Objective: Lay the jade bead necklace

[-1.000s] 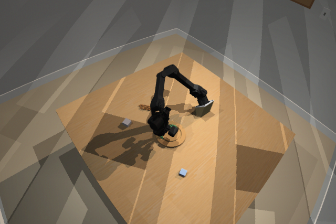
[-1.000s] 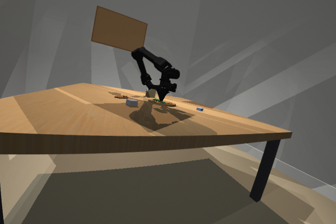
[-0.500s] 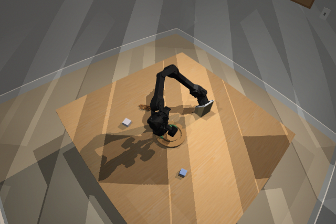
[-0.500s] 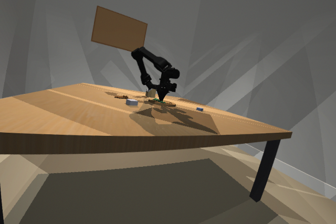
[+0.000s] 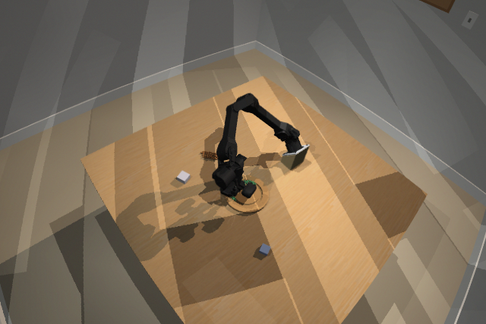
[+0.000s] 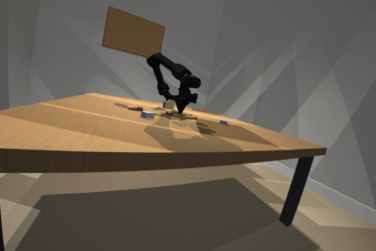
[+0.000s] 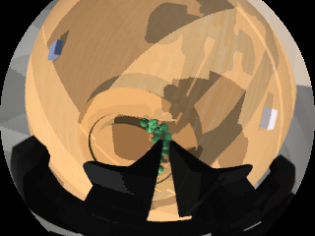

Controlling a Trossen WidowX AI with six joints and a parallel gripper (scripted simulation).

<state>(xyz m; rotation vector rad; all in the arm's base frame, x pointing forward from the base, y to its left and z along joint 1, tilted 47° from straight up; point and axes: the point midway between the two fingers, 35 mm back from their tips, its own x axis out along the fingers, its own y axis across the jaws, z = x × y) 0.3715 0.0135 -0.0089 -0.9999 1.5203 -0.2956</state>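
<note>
The round wooden bead board lies 6 cm behind my gripper tip, 3 cm to the left of it and 1 cm below it. The rest, counted from my gripper tip: blue block (29 cm to the left, 3 cm ahead, 1 cm below); pale grey block (19 cm to the right, 14 cm ahead, 1 cm below).
</note>
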